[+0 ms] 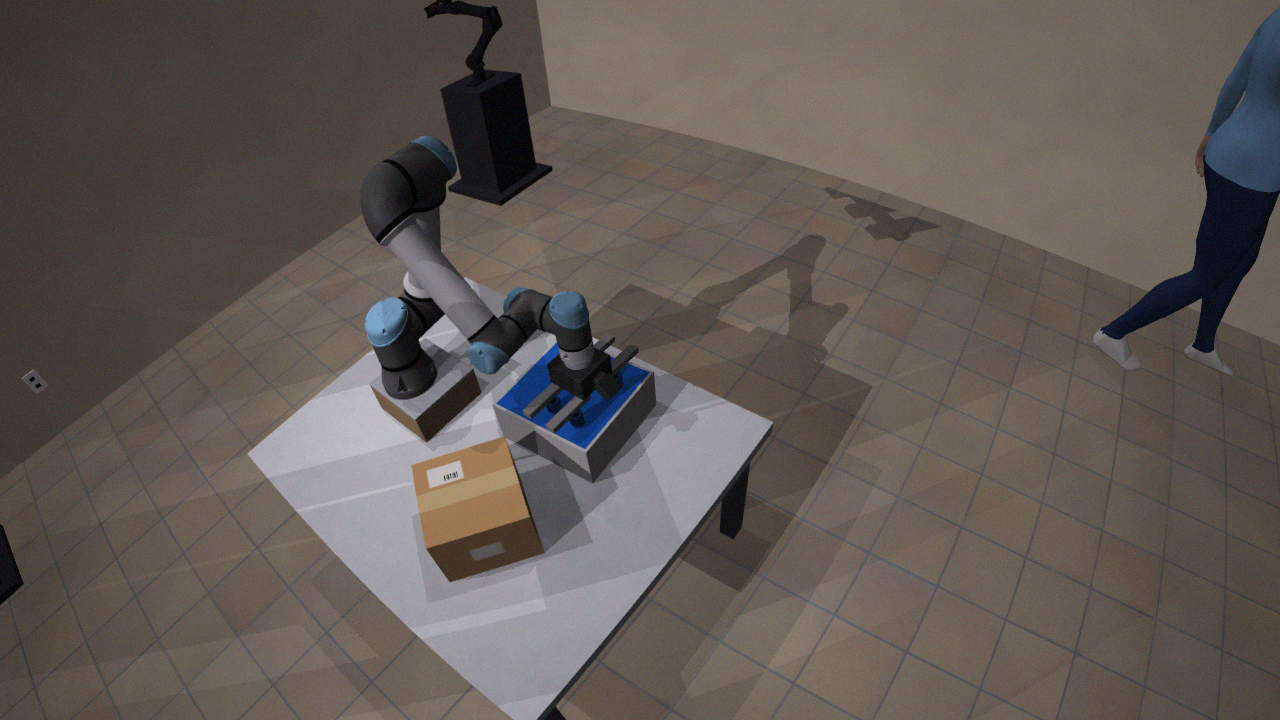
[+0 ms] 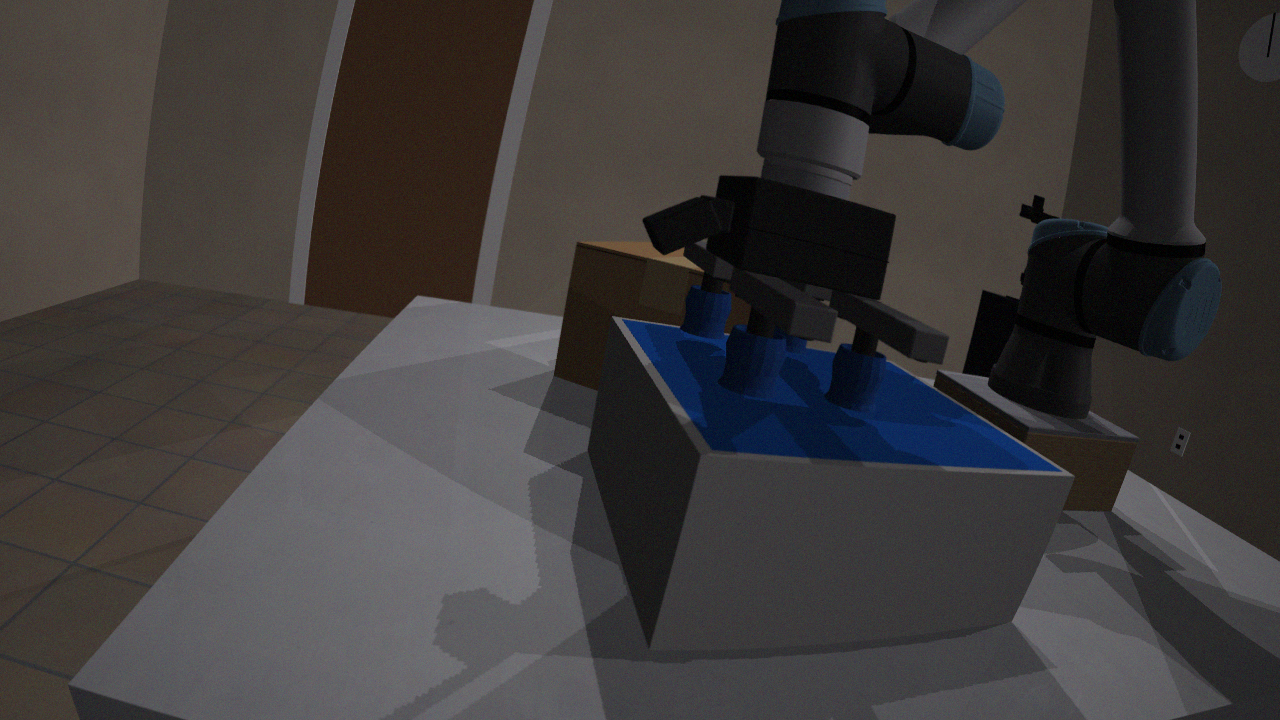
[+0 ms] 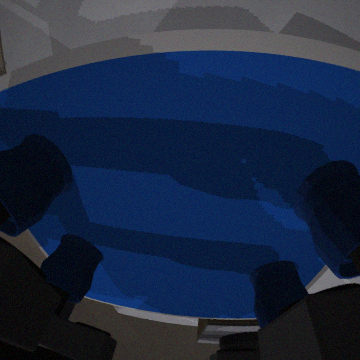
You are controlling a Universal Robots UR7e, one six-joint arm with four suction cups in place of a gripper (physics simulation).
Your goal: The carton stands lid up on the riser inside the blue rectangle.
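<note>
The brown carton (image 1: pixel 478 501) (image 2: pixel 595 313) stands on the white table, taped top with a barcode label facing up, apart from the riser. The grey-white riser (image 1: pixel 626 429) (image 2: pixel 850 555) (image 3: pixel 215 41) stands beside it, and the blue rectangle (image 1: pixel 526 386) (image 2: pixel 948 438) (image 3: pixel 150 200) covers its top inside a thin pale border. My gripper (image 1: pixel 581 389) (image 2: pixel 783 353) (image 3: pixel 175 220) is low over the blue rectangle, cups down, with no carton on them. The cup mouths are at or very close to the blue surface; whether they touch is hard to tell.
The arm's base stands on a wood-sided block (image 1: pixel 427 416) (image 2: pixel 1087 470) near the riser and carton. The white table (image 1: pixel 644 501) (image 2: pixel 358 555) has open edges. A black pedestal (image 1: pixel 492 134) with a small arm stands behind. A person (image 1: pixel 1239 205) is at the far right.
</note>
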